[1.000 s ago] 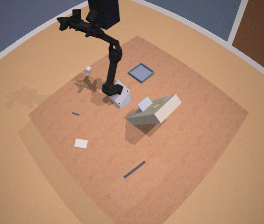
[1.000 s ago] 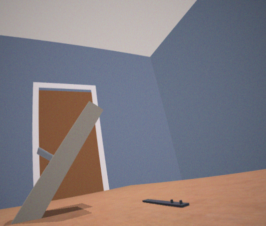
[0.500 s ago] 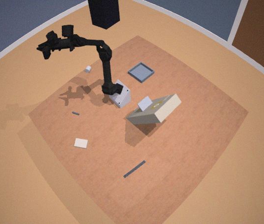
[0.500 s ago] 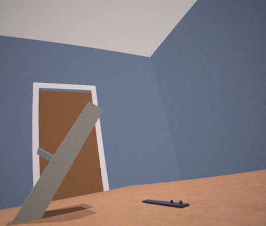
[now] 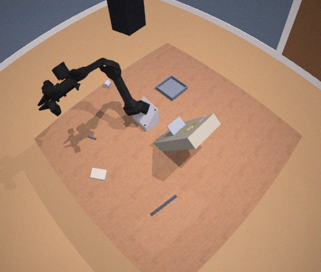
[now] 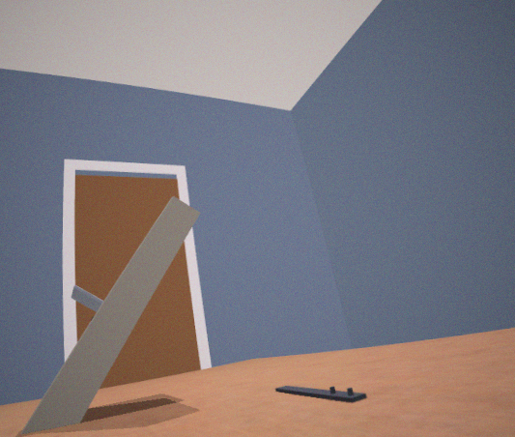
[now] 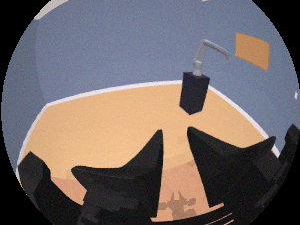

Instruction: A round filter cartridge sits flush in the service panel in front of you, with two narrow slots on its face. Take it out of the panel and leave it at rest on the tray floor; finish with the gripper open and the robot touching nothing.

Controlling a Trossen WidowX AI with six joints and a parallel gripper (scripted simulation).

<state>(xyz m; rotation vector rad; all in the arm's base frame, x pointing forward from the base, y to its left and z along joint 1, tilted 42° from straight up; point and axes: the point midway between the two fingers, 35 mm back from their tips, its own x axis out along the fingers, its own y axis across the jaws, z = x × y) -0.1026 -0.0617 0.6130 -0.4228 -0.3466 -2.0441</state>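
The round white filter cartridge is 540 mm ahead of my gripper tip, 430 mm to the left of it and 240 mm below it. The rest, counted from my gripper tip: beige service panel (500 mm ahead, 440 mm to the left, 310 mm below); beige block (480 mm below, 220 mm ahead, 30 mm to the left); short dark bar (490 mm below, 170 mm to the left, 10 mm ahead).
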